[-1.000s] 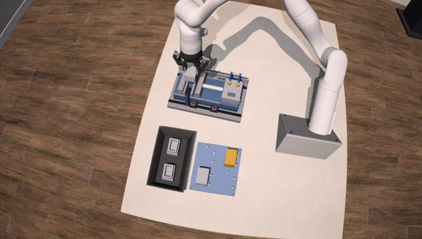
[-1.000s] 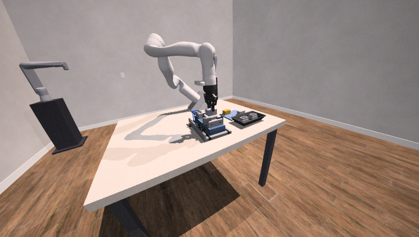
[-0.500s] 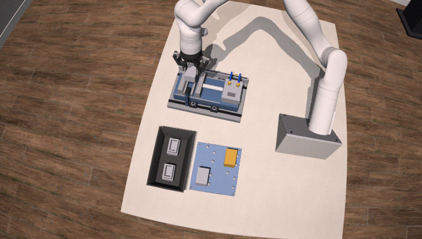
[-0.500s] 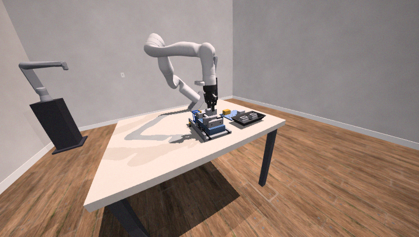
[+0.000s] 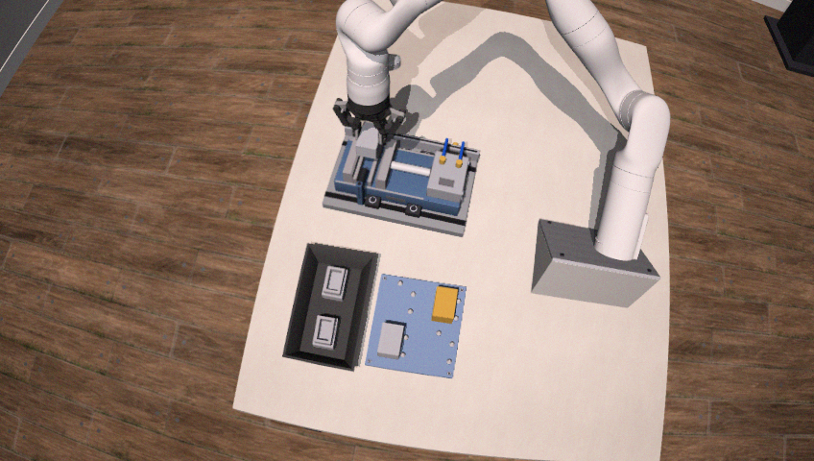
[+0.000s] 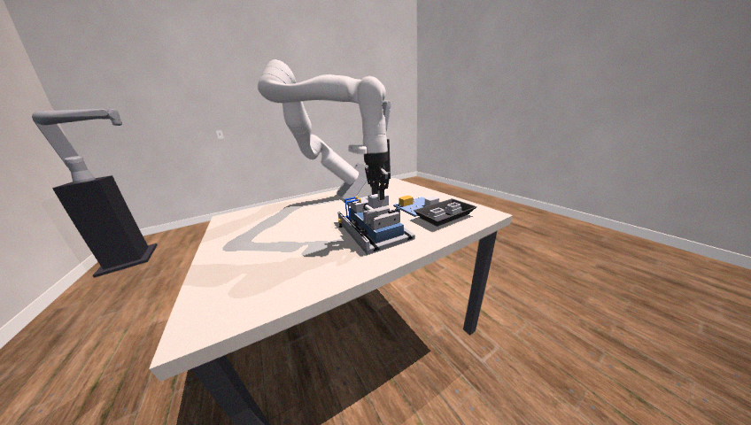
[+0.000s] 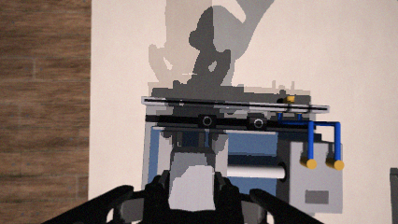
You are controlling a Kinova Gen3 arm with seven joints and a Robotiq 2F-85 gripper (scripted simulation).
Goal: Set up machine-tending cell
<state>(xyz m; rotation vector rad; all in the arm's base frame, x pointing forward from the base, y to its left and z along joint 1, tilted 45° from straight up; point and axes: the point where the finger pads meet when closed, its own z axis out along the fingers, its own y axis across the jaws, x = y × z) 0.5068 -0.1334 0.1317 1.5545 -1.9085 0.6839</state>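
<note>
The white rod is 9 cm below my hand, 8 cm behind it and 2 cm to the left of it. Round my hand: hose block 16 cm behind, 9 cm below, 3 cm to the left; then blue vise 13 cm below, 6 cm behind, 2 cm to the left; then brass blank 29 cm to the left, 17 cm behind, 14 cm below.
</note>
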